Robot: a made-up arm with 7 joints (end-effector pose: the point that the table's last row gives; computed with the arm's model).
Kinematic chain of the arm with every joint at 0, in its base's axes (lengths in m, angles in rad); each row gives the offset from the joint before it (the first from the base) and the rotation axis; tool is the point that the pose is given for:
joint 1: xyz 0 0 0.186 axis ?
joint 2: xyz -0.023 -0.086 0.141 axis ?
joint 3: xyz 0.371 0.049 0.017 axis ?
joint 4: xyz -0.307 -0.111 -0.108 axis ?
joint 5: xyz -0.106 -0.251 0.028 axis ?
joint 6: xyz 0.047 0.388 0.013 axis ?
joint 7: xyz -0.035 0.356 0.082 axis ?
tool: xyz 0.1 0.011 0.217
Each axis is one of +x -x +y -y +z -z.
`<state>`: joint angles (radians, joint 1 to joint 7).
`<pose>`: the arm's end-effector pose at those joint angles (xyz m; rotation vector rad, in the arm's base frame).
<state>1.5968 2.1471 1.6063 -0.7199 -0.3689 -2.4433 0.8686</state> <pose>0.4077 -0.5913 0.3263 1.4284 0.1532 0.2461</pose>
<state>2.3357 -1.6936 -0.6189 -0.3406 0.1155 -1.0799 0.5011</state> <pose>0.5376 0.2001 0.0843 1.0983 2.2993 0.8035</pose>
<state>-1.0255 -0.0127 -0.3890 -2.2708 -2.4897 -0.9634 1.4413</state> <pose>-0.3683 0.5984 0.8652 -1.4683 0.6990 1.7299</pose>
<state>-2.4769 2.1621 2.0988 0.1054 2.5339 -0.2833 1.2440</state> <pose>-0.7625 -0.1603 -1.0186 2.6573 -1.5031 -0.3266</pose>
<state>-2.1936 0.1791 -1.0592 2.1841 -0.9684 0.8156 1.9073</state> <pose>-0.6631 -0.5808 0.1599 0.8981 -0.6127 -0.9644</pose>
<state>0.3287 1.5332 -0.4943 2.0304 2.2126 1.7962 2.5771</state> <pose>0.7067 0.1234 0.1297 -0.1354 0.7694 0.5907</pose>
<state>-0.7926 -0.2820 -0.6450 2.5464 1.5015 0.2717 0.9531</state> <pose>0.4695 0.5458 -0.2819 -0.6640 1.6946 -0.1281</pose>
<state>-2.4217 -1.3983 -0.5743 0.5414 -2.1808 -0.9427 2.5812</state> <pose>-0.7091 -0.1316 0.6053 -1.6703 -1.0084 0.4694</pose>
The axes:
joint 1: +y
joint 2: -z
joint 3: -x
joint 4: -z
joint 5: -x
joint 6: +z
joint 7: -x

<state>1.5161 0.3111 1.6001 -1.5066 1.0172 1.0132 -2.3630</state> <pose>0.4690 -0.5937 0.3358 0.9219 -2.3360 0.1688</pose>
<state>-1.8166 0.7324 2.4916 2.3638 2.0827 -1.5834 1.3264</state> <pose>-0.5391 0.2511 -0.3535 -1.1158 -1.3209 -0.3716</pose>
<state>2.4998 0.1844 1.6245 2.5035 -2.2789 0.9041 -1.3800</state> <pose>-0.0535 0.2017 0.6316 1.8542 0.5647 1.1077</pose>
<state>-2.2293 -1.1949 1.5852 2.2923 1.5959 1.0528 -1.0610</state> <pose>-0.4268 -0.1638 0.5579 0.9097 -2.5670 -0.2620</pose>
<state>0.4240 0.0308 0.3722 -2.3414 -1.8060 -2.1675 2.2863</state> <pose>-0.0109 0.2062 0.2343 1.4890 -0.6164 -1.7110</pose>
